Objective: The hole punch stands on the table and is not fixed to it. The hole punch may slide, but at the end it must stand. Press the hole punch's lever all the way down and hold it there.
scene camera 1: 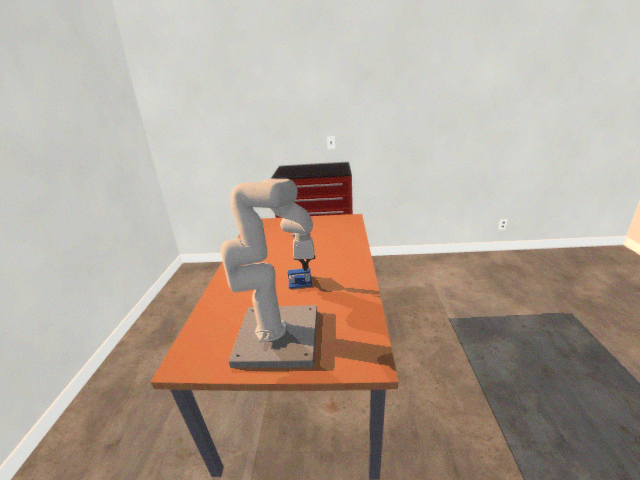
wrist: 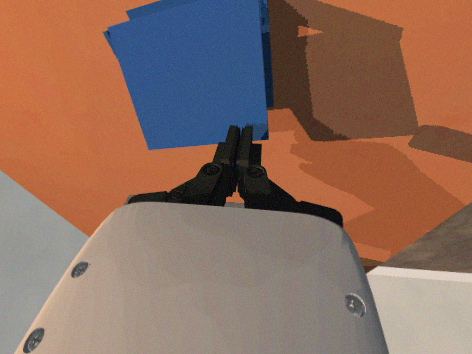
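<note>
The blue hole punch stands upright on the orange table. Its broad flat blue lever faces the wrist camera. My gripper is shut with nothing between its fingers, and it points down. In the wrist view the fingertips overlap the near edge of the lever, toward its right corner. In the scene view they are at the top of the hole punch, near its right end. Whether they touch the lever, and how far down it is, I cannot tell.
My arm's grey base plate stands on the near part of the table. A red drawer cabinet with a black top stands beyond the far table edge. A dark mat lies on the floor to the right.
</note>
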